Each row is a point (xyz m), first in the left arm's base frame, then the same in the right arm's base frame.
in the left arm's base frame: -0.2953 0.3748 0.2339
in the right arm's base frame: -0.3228 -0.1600 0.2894
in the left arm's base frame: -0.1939 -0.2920 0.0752
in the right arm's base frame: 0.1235 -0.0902 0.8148
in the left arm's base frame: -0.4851 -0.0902 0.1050
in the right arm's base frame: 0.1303 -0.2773 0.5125
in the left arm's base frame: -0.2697 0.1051 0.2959
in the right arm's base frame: -0.2138 -0.2316 0.5348
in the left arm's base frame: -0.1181 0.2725 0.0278
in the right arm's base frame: -0.2212 0.0903 0.3961
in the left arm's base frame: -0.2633 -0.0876 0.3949
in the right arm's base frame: -0.1643 -0.3296 0.7217
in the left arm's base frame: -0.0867 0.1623 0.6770
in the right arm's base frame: -0.5787 -0.3658 0.7103
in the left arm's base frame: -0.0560 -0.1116 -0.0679
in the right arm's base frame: 0.0368 0.1360 0.6993
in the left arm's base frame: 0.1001 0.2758 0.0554
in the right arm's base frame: -0.3497 0.2211 0.5175
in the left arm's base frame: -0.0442 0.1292 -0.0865
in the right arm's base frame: -0.1010 0.1978 0.5104
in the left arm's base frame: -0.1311 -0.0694 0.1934
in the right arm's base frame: -0.1148 -0.0932 0.7116
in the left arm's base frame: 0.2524 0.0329 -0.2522
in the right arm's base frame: -0.0880 0.5024 0.6885
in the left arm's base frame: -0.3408 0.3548 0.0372
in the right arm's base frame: -0.1646 -0.0555 0.2172
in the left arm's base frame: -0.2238 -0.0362 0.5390
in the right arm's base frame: -0.3051 -0.3957 0.7490
